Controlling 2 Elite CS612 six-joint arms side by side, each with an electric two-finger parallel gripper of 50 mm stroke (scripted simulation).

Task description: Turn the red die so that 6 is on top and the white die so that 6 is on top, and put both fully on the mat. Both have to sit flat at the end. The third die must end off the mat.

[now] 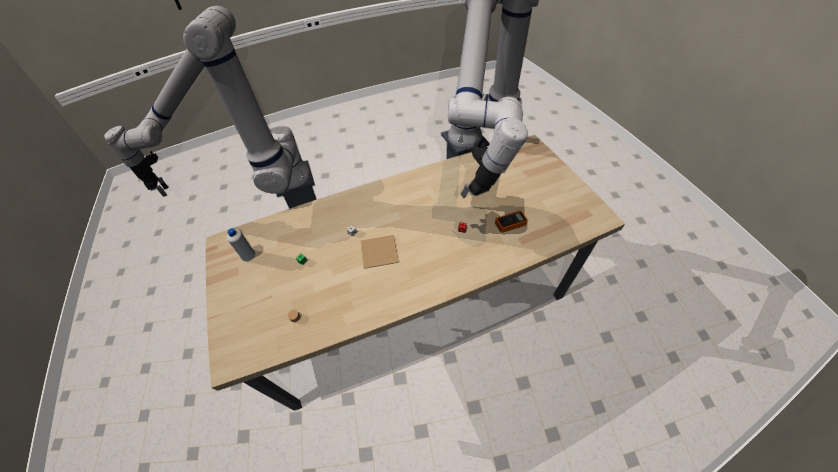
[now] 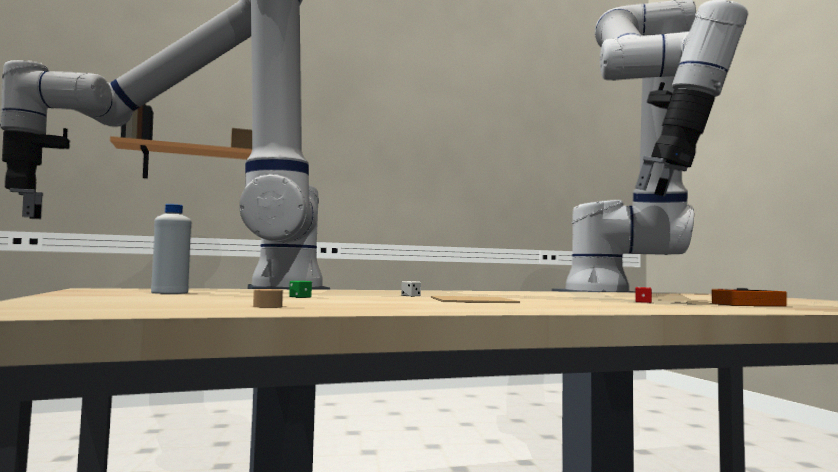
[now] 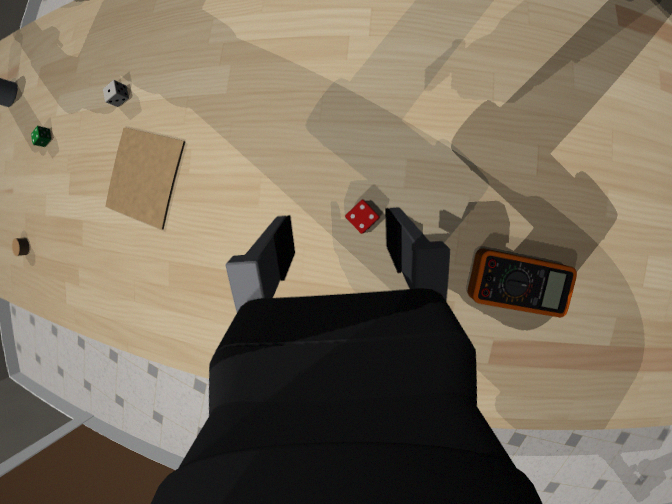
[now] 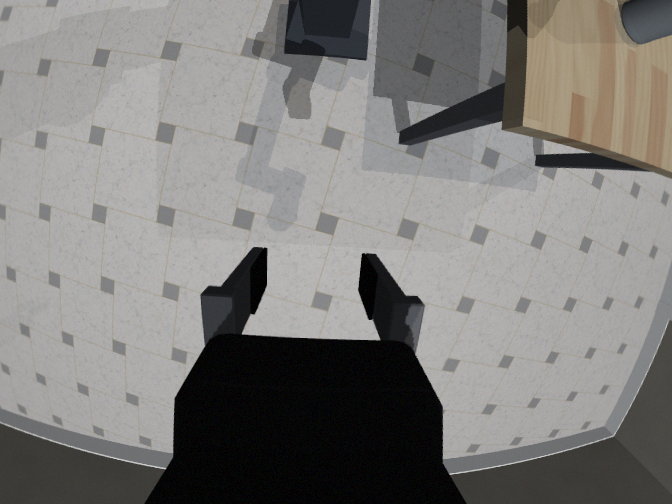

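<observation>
The left gripper, the right gripper and a brown mat appear in the pictures. Image 3 shows the left gripper too, while image 4 also shows the right gripper.
</observation>
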